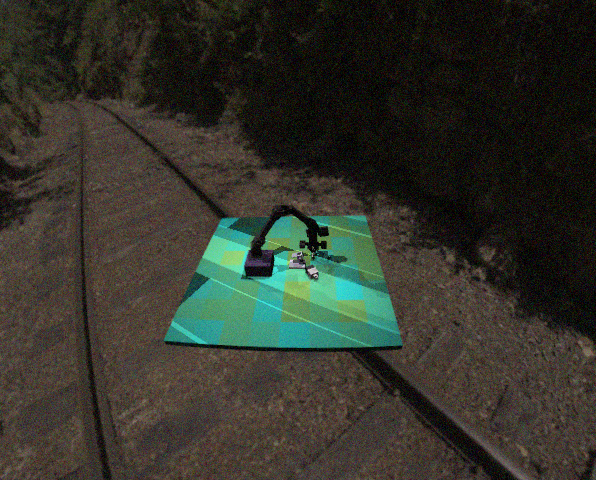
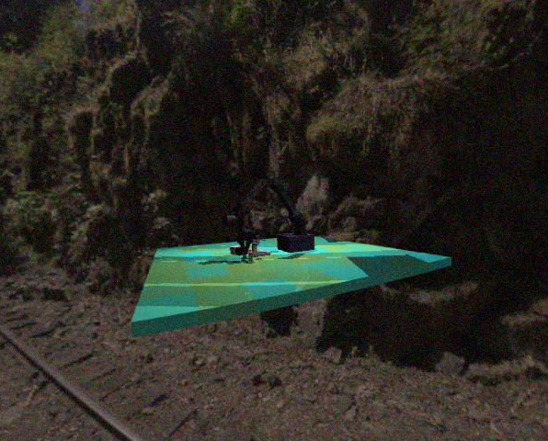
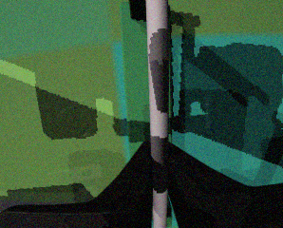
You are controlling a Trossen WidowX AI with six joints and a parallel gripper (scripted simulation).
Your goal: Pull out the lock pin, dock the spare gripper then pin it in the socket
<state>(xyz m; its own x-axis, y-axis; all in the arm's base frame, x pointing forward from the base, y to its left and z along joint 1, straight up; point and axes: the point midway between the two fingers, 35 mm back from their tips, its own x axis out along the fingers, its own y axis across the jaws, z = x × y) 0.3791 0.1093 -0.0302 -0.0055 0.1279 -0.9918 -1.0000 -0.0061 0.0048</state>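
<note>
My gripper tip is now 20 cm to the left of the spare gripper, 1 cm short of it and 1 cm above it. Also, from my gripper tip: mount 10 cm to the right, 10 cm behind, 2 cm above.
</note>
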